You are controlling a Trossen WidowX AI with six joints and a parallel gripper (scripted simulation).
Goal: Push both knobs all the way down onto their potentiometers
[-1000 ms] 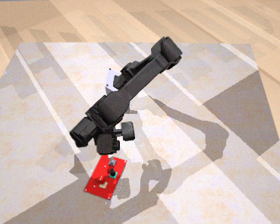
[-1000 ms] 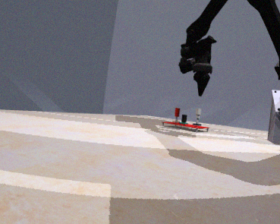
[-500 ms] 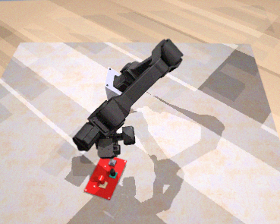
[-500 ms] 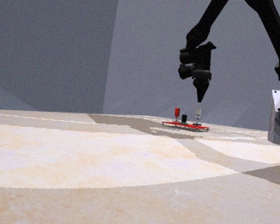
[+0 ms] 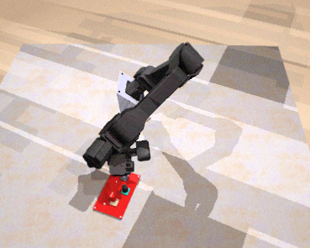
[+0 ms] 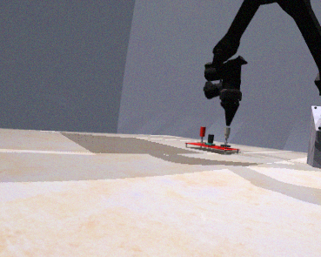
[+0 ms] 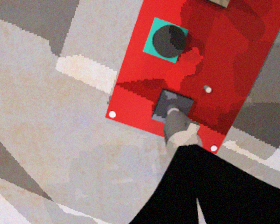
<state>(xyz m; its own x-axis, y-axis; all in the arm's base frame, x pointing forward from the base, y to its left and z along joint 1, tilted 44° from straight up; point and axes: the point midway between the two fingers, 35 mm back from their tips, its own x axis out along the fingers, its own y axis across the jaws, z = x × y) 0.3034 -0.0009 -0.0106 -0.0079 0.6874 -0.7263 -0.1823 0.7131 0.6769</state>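
Now: the grey knob 20 mm below my gripper tip. From my gripper tip the other things lie so: red knob 90 mm ahead, 20 mm to the right, 20 mm below.
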